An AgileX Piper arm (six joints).
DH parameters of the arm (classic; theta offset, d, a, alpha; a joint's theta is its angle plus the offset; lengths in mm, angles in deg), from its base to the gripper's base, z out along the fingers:
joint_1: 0 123 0 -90
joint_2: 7.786 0 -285 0
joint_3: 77.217 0 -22 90
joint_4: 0 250.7 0 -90
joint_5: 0 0 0 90
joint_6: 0 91 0 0
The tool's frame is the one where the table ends.
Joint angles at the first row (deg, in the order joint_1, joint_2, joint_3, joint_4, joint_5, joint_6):
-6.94, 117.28, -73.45, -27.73, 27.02, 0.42
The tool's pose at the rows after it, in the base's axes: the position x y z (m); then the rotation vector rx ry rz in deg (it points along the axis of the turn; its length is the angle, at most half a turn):
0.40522 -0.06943 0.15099 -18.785 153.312 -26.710
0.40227 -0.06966 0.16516 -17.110 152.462 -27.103
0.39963 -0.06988 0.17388 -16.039 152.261 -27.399
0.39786 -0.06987 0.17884 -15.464 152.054 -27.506
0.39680 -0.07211 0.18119 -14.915 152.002 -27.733
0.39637 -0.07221 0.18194 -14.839 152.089 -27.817
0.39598 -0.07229 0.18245 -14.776 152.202 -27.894
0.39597 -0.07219 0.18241 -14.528 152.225 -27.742
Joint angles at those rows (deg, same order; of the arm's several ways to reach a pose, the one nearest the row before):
-6.94, 115.22, -73.45, -27.61, 28.21, 0.69
-6.94, 113.14, -73.45, -27.36, 29.38, 1.17
-6.94, 111.81, -73.45, -27.14, 30.48, 1.39
-6.94, 111.00, -73.36, -27.01, 30.97, 1.51
-7.26, 110.65, -73.35, -27.01, 31.19, 1.51
-7.26, 110.52, -73.36, -27.01, 31.41, 1.51
-7.26, 110.43, -73.35, -27.01, 31.62, 1.51
-7.26, 110.43, -73.36, -26.88, 31.62, 1.60

